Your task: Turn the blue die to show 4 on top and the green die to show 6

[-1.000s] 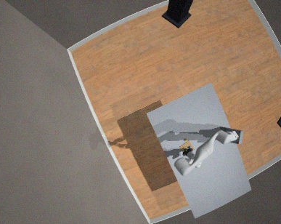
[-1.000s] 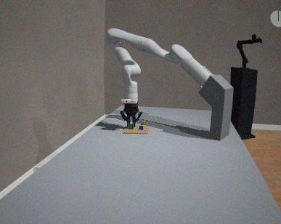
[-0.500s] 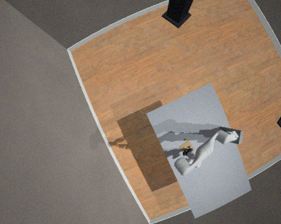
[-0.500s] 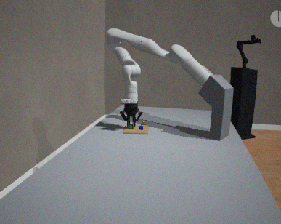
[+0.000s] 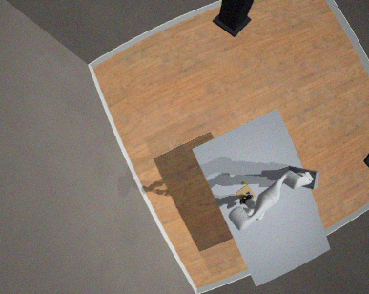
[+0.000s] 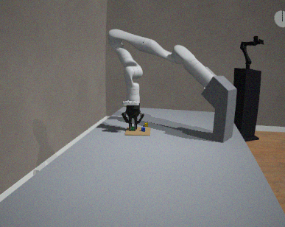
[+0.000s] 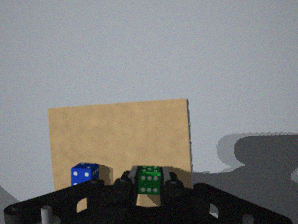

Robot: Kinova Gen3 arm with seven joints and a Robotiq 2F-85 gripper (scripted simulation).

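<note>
Right now my hand is 10 mm above the green die. Also, from my hand: blue die: 60 mm behind, 20 mm to the left, 10 mm below; then tan mat: 30 mm behind, 10 mm to the left, 20 mm below; then yellow die: 90 mm behind, 80 mm to the right, 20 mm below.
</note>
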